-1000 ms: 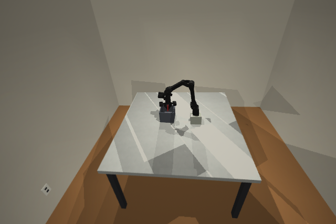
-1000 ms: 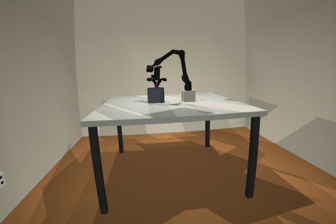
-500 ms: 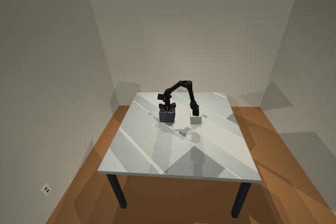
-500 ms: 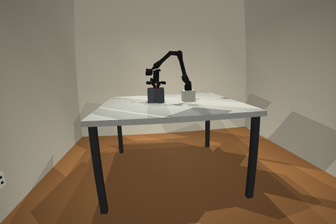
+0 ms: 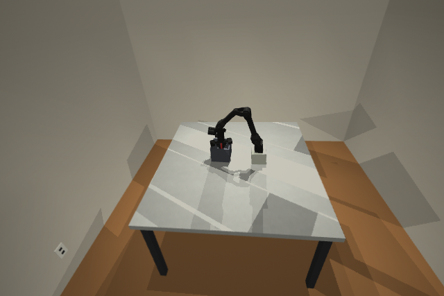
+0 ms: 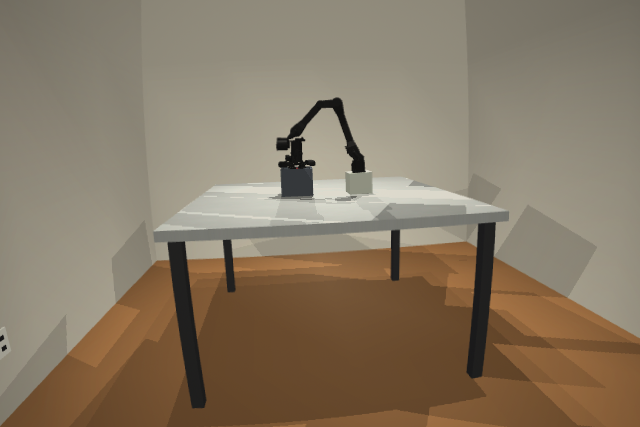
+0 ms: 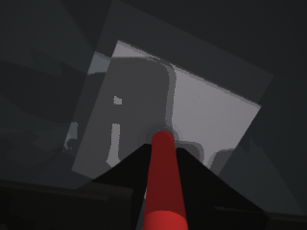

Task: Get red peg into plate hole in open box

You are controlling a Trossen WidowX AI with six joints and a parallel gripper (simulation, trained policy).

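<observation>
The red peg lies 2 cm above my gripper tip. Round my gripper tip: pale grey plate: 3 cm below.
</observation>
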